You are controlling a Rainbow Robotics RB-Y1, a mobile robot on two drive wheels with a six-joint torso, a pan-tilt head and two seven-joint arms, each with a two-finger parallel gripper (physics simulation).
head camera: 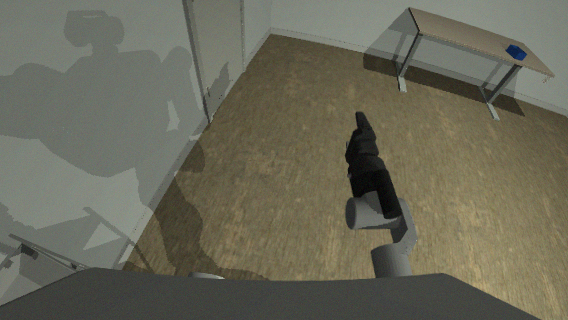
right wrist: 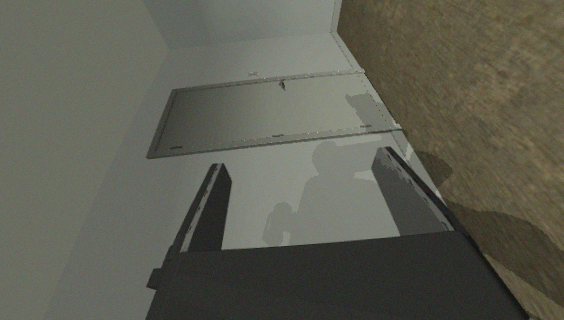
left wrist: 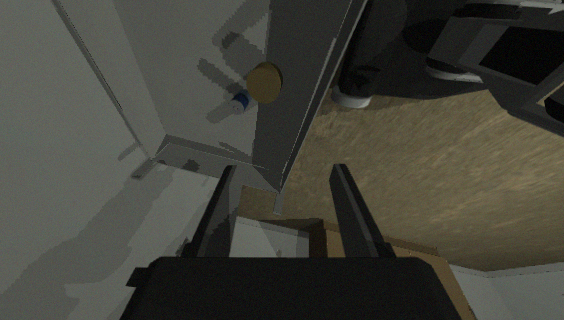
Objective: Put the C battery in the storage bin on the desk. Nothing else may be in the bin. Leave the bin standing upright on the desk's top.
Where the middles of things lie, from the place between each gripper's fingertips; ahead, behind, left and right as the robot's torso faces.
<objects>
Right now the brown cylinder (left wrist: 264, 82) is 180 mm below my left hand, 60 mm to the left of it and 10 mm ahead of it.
Now: right hand 54 cm past the brown cylinder, 88 cm to the right of it and 34 cm above it.
</objects>
